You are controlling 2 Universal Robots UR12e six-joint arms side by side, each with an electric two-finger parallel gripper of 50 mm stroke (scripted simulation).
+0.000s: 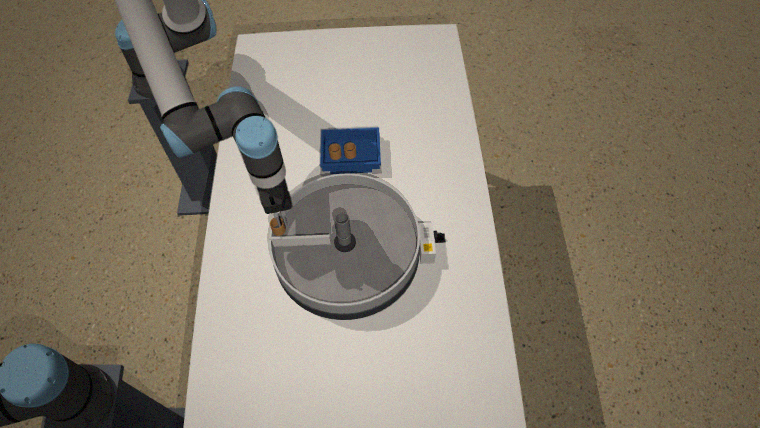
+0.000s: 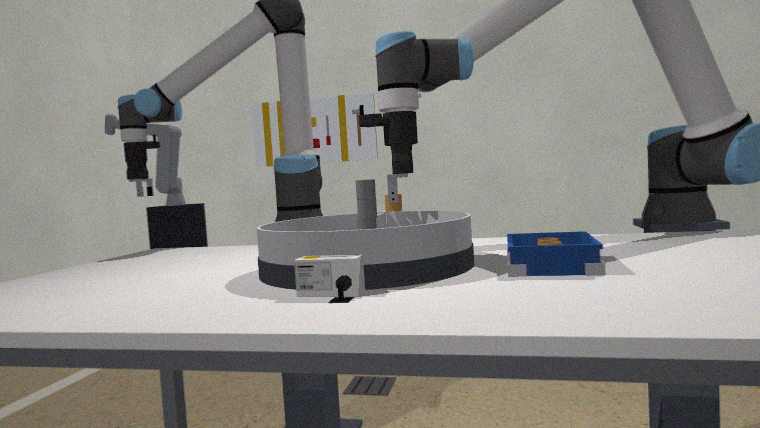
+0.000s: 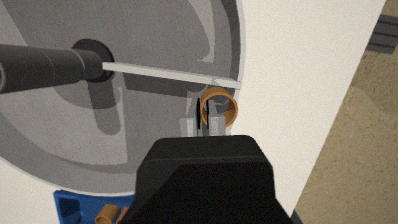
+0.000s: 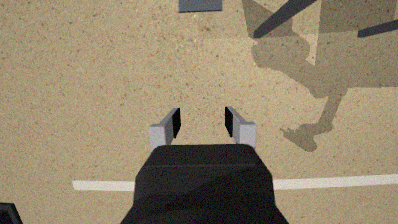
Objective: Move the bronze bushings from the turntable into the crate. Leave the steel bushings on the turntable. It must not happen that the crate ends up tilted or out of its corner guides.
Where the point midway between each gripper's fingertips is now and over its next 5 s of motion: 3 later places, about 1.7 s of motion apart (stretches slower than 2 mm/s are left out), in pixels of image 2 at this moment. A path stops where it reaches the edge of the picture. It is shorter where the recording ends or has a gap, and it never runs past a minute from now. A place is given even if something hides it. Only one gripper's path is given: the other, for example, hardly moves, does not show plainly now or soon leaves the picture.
My left gripper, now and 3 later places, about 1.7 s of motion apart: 393, 202; 392, 156; 541, 141; 554, 217
